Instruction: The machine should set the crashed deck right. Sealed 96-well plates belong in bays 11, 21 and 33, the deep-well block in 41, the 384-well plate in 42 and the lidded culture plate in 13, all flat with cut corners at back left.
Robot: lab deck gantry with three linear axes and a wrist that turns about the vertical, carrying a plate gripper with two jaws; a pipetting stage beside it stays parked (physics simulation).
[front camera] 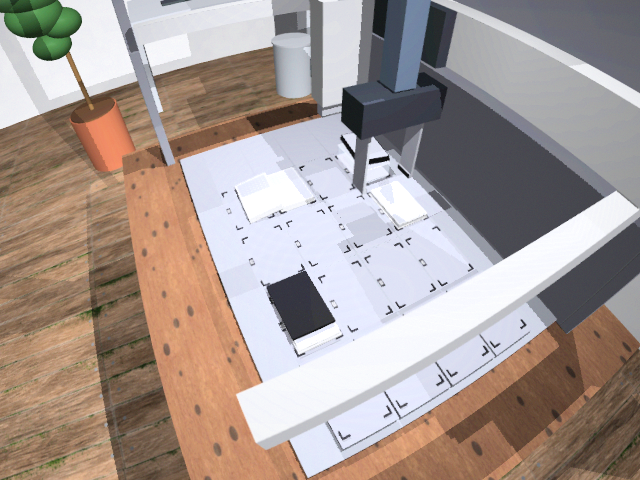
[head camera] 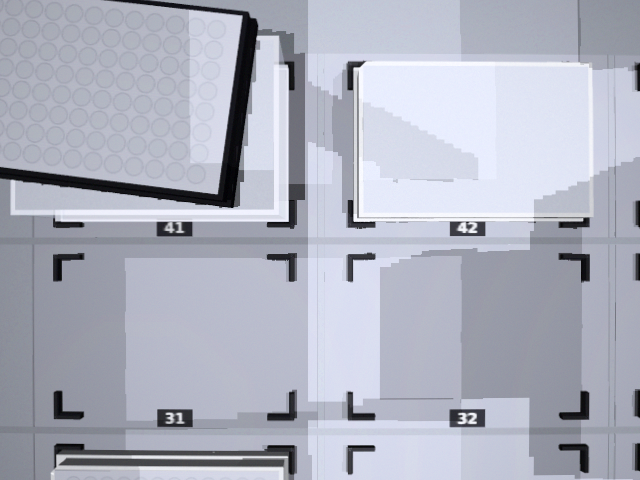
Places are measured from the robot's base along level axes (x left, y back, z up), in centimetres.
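Pixels of known places: gripper, fingertip midpoint: (front camera: 382,180); robot's base, origin of the base link: (front camera: 223,194).
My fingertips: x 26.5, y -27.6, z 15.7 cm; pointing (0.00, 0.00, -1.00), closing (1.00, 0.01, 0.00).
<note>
For each thing: its top centre in the pictures, then the offset to it from my fingertips. "pt": a spot on its surface instead.
- black-rimmed 96-well plate, middle of its top: (head camera: 91,87) (front camera: 364,144) dx +11.1, dy +22.8, dz -10.0 cm
- pale block, surface spot: (head camera: 264,155) pt dx +8.5, dy +15.6, dz -11.5 cm
- smooth white-topped plate, middle of its top: (head camera: 476,139) (front camera: 398,201) dx +9.9, dy +4.8, dz -14.3 cm
- head view's bottom edge, surface spot: (head camera: 170,474) pt dx -7.8, dy +21.0, dz -14.3 cm
- black-topped piece, middle of its top: (front camera: 299,301) dx -22.2, dy -9.3, dz -13.5 cm
- white plate, middle of its top: (front camera: 304,313) dx -22.2, dy -11.6, dz -14.3 cm
My gripper (front camera: 383,181) is open and empty, its jaws near bays 41 and 42; it does not show in the head view. A black-rimmed 96-well plate (front camera: 376,149) (head camera: 108,98) lies turned askew on a pale block (front camera: 381,171) (head camera: 264,155) in bay 41. A smooth white-topped plate (front camera: 400,204) (head camera: 465,129) lies in bay 42, cut corner at back left. In the front view, two white plates adjoin: one (front camera: 293,188) in bay 21, also at the head view's bottom edge (head camera: 170,474), and one (front camera: 254,195) towards bay 11. A black-topped piece (front camera: 303,304) lies on a white plate (front camera: 319,337) in bay 13.
A white beam (front camera: 439,330) crosses the front of the deck and hides part of the front bays. A dark panel (front camera: 506,155) stands along the right side. A grey post (front camera: 147,93) stands at the back left. Bays 31 and 32 show their corner marks.
</note>
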